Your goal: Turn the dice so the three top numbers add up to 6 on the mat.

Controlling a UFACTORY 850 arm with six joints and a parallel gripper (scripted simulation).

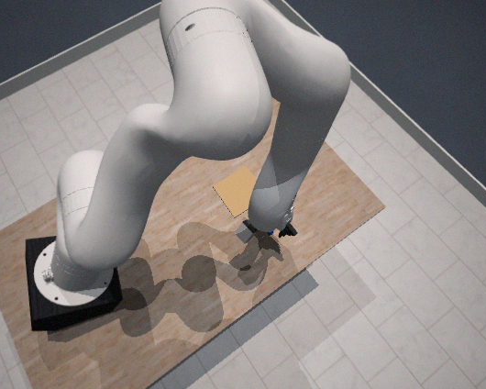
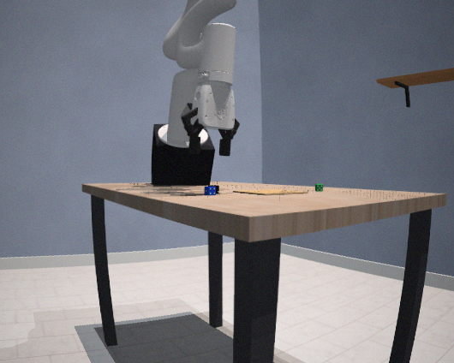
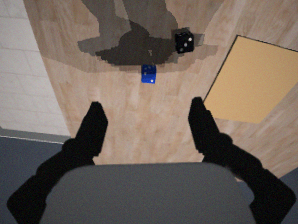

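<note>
My hand is 90 mm above the blue die. Round my hand: black die: 90 mm below, 50 mm behind, 30 mm to the left; tan mat: 170 mm to the left, 100 mm below, 20 mm behind; green die: 340 mm to the left, 90 mm below, 20 mm behind.
</note>
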